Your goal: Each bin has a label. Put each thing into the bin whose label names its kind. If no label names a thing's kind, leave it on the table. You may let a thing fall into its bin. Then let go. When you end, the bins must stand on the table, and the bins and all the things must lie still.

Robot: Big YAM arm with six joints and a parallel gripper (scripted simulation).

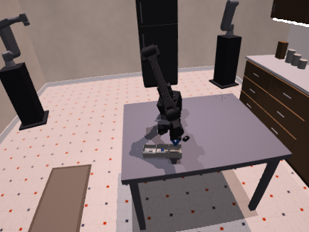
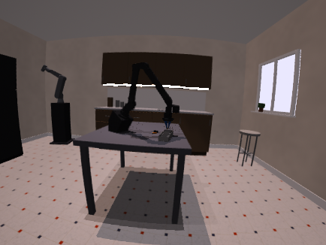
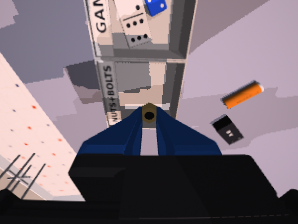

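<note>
The white domino lies 2 cm behind my hand, 8 cm to the right of it and 6 cm below it. Round my hand: small brass nut (1 cm below); then orange cylinder (11 cm behind, 7 cm to the left, 7 cm below); then blue die (4 cm behind, 8 cm to the right, 6 cm below).
</note>
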